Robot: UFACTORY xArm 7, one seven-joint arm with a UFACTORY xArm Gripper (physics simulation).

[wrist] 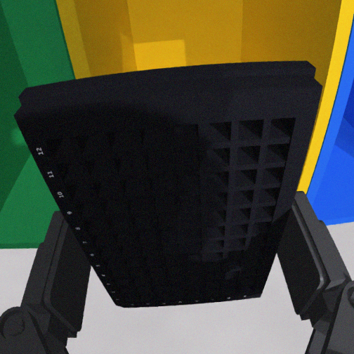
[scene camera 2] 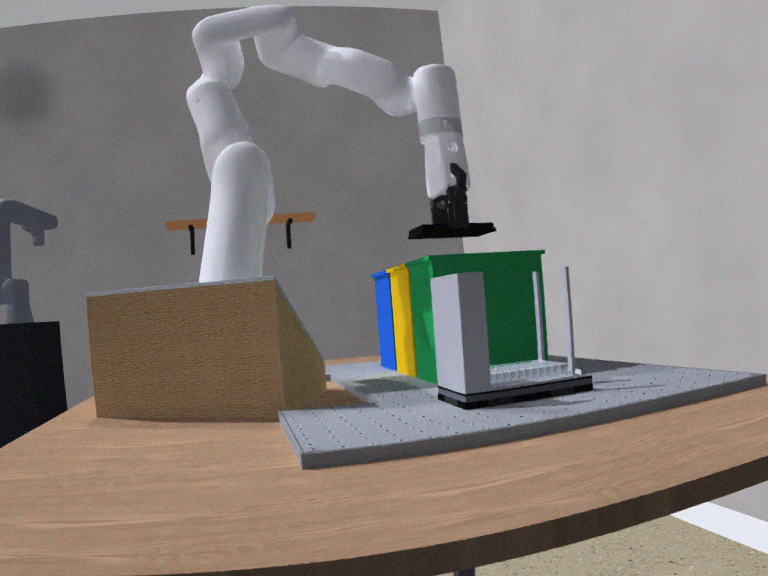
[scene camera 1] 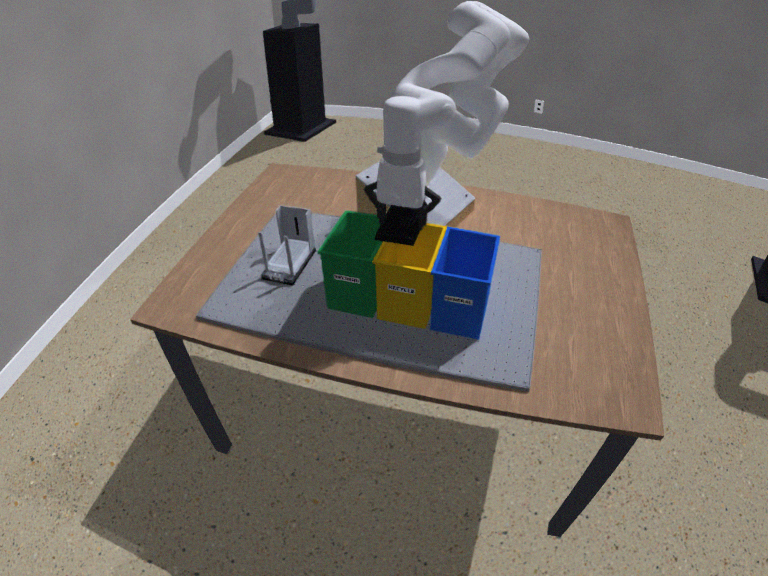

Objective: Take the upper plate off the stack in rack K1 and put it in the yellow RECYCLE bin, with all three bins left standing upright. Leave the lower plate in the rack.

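My gripper is shut on the black upper plate, a deep-welled plate held across its width and roughly level. It hangs a little above the yellow RECYCLE bin, near its back and left side, partly over the green bin's edge in scene camera 1. The lower plate, pale and clear, lies in rack K1, between the tall back panel and two thin posts.
The green bin stands left of the yellow bin and the blue bin right of it. All three are upright, side by side on the grey perforated board. The robot's pedestal is behind them.
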